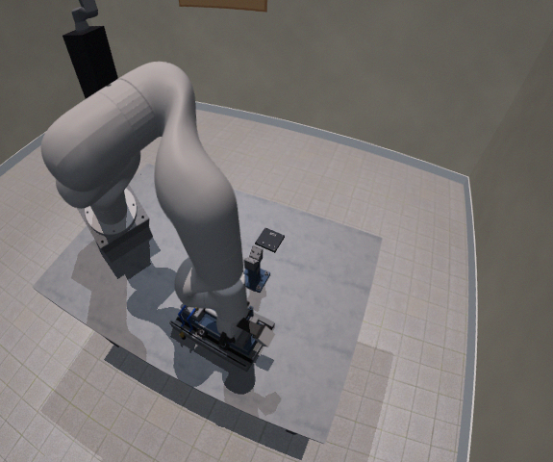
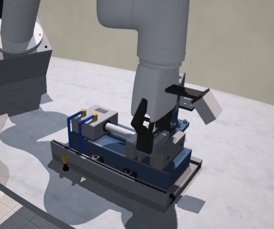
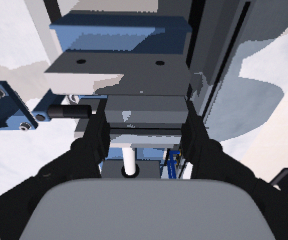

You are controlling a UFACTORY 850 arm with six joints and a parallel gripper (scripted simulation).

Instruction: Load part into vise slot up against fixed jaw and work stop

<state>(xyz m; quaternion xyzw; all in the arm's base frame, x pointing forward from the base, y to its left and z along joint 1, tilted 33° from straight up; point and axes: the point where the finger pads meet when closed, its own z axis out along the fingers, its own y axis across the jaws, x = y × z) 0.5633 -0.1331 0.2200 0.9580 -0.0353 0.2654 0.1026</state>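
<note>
Now: hand 10 mm above the part. The rest, counted from my hand: black work stop: 70 mm to the left, 20 mm below, 10 mm ahead; fixed jaw: 30 mm below, 30 mm ahead, 20 mm to the left; moving jaw: 30 mm below, 30 mm behind, 20 mm to the left.
</note>
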